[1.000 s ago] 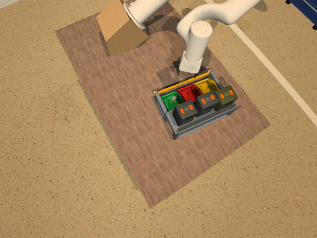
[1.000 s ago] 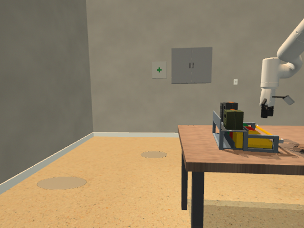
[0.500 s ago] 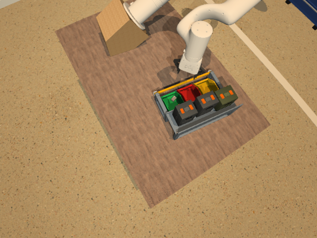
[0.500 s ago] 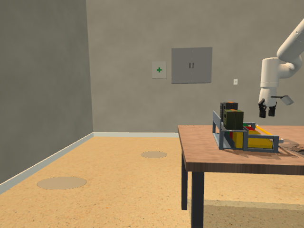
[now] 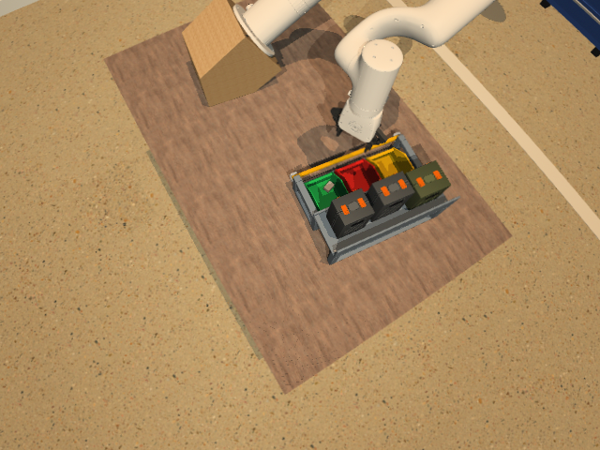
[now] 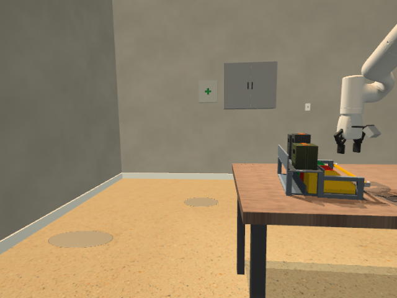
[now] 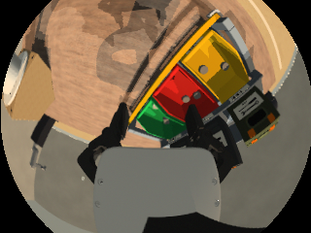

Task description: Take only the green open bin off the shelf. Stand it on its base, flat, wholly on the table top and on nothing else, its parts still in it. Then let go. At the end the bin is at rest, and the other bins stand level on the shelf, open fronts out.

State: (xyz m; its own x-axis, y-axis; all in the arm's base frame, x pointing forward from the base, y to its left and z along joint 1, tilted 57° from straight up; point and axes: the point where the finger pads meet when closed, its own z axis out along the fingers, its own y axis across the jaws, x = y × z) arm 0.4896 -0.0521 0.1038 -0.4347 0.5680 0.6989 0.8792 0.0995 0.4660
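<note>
Right now my hand is 100 mm above the yellow rod. Round my hand: yellow bin (120 mm below, 120 mm ahead, 100 mm to the left); then red bin (120 mm below, 100 mm ahead, 10 mm to the right); then green open bin (120 mm to the right, 120 mm below, 90 mm ahead).
</note>
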